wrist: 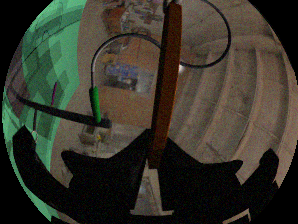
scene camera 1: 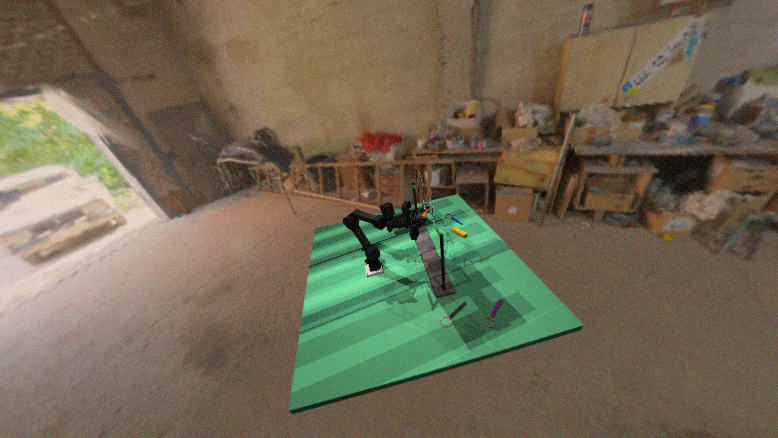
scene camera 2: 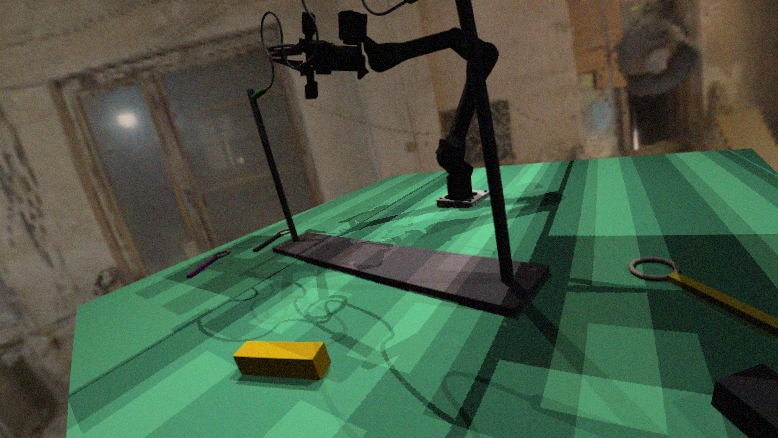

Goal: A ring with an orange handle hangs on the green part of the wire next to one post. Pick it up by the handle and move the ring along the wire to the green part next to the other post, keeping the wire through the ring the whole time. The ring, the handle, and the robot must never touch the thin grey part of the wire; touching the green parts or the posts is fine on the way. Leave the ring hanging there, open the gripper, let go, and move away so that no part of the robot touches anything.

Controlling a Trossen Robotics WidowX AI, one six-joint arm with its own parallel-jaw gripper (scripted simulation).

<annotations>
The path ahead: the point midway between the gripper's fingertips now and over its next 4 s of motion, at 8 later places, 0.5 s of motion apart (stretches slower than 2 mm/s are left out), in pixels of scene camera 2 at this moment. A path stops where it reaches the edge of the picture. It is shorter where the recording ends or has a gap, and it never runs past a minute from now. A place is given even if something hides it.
My gripper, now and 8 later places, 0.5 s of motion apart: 271,57; 278,83; 288,106; 303,123; 319,132; 332,135; 340,133; 348,131; 361,124
</annotations>
